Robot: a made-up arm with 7 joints.
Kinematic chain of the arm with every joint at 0, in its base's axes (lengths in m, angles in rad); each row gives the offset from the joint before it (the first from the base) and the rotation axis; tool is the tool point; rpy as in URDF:
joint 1: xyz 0 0 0.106 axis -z
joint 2: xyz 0 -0.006 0.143 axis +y
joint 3: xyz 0 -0.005 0.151 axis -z
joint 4: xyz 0 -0.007 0.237 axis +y
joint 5: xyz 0 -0.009 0.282 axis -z
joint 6: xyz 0 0 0.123 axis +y
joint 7: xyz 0 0 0.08 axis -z
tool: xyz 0 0 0 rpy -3.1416 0 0
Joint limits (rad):
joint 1: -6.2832..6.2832
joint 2: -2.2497..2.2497
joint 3: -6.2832..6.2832
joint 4: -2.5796..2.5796
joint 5: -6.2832..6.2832
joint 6: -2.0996..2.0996
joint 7: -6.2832..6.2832
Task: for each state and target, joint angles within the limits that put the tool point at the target. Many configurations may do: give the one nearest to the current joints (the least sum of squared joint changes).
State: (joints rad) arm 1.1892 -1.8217 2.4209 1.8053 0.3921 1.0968 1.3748
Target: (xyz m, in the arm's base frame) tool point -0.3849 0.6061 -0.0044
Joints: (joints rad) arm 1.3575 -1.5029 2.3653 0.8442 0.4339 0.8009 1.3748
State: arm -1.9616 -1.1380 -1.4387 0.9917 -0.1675 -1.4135 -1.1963
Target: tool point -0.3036 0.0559 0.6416
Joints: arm -1.5356 -0.6220 -0.9686 1.9790 -0.3014 -1.4438 -1.1963
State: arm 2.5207 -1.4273 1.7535 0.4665 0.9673 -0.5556 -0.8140
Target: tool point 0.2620 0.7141 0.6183
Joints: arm 2.2054 -1.0987 1.6713 0.4832 0.9764 -0.5206 -0.8140
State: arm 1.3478 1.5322 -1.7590 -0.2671 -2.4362 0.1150 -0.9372
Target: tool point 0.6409 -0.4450 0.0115
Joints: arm 1.0081 1.8843 -1.6142 0.7026 -2.4394 -0.0399 -0.9372
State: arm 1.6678 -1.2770 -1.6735 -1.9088 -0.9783 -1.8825 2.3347
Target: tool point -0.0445 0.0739 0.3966
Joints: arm 2.0184 -1.5896 -2.3687 -2.5796 -0.6568 -2.0240 2.3347
